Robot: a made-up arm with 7 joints. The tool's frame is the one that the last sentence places.
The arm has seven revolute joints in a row. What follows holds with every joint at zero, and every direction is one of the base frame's. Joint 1 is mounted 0.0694 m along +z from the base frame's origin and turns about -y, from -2.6 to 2.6 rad. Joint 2 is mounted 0.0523 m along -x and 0.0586 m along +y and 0.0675 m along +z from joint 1 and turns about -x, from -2.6 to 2.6 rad. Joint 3 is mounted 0.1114 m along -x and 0.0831 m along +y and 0.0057 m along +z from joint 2 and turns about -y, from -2.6 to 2.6 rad. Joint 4 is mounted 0.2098 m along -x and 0.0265 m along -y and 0.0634 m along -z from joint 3 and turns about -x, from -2.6 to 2.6 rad. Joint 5 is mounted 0.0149 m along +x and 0.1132 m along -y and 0.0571 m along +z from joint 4 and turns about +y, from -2.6 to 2.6 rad. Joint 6 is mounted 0.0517 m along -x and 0.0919 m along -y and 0.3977 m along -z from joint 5 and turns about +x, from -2.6 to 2.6 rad. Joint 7 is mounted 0.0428 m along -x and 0.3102 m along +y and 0.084 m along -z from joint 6 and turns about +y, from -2.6 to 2.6 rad. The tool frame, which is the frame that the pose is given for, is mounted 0.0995 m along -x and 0.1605 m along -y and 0.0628 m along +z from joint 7; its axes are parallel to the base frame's.
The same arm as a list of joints. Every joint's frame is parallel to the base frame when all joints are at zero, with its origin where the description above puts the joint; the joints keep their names.
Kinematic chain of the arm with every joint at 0, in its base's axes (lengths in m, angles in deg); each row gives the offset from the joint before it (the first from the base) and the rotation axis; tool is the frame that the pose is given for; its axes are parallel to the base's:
joint 1: xyz 0 0 0.0694 axis -y
joint 2: xyz -0.0523 0.0586 0.0675 axis -x
joint 3: xyz -0.1114 0.0831 0.0057 axis -y
joint 4: xyz -0.2098 -0.0265 -0.0634 axis -x
joint 5: xyz 0.0149 -0.1132 0.0571 axis +y
joint 6: xyz -0.0517 -0.0919 -0.3977 axis +x
joint 7: xyz -0.0428 0.3102 -0.084 axis +y
tool: xyz -0.0995 -0.1605 0.0628
Joint limits (deg, base to tool): -148.97..148.97 -148.97..148.97 -148.97..148.97 -148.97..148.97 -148.97..148.97 -148.97..148.97 -148.97..148.97

